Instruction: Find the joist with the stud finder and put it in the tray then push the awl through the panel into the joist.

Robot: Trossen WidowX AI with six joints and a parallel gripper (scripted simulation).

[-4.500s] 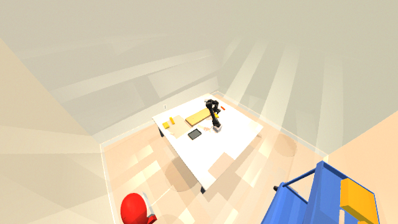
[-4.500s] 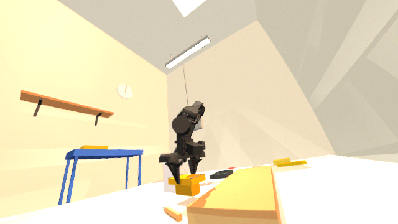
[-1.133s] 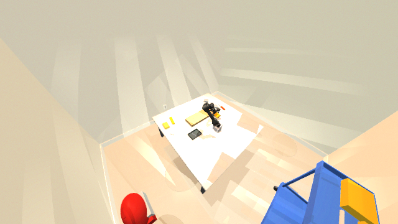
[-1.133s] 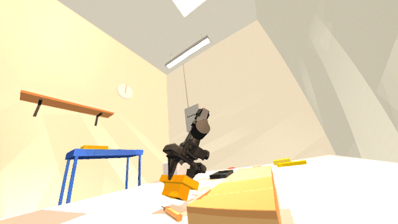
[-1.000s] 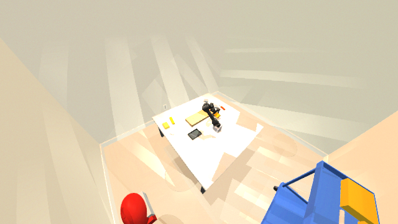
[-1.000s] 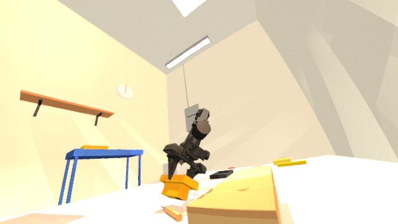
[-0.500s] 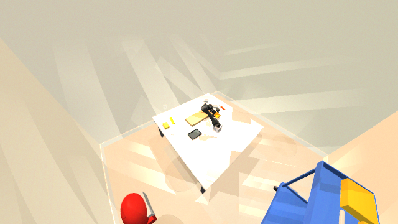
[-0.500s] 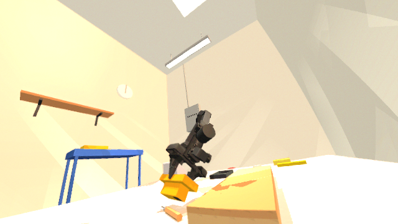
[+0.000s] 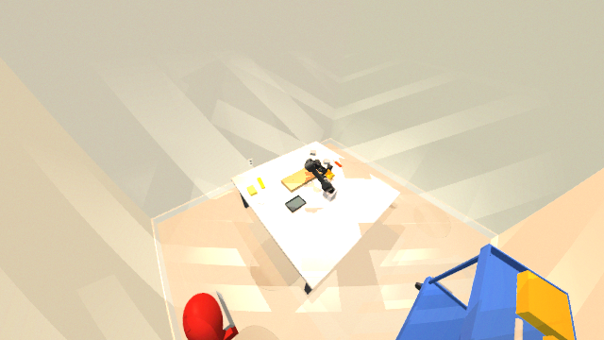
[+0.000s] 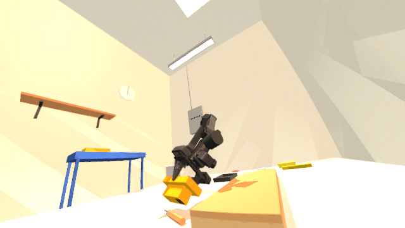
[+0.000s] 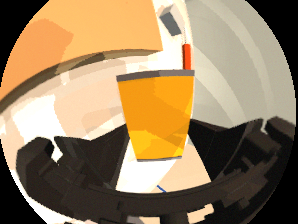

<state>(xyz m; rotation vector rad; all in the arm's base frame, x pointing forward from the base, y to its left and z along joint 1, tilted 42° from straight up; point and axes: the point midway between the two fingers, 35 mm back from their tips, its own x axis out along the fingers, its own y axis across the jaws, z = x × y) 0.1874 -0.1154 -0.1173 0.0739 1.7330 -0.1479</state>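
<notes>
The awl lies 6 cm below my gripper tip, 4 cm to the right of it and 1 cm behind it. Also, from my gripper tip: dark tray: 50 cm to the left, 6 cm below, 3 cm behind; orange stud finder: 2 cm to the right, 2 cm below, 1 cm ahead.
</notes>
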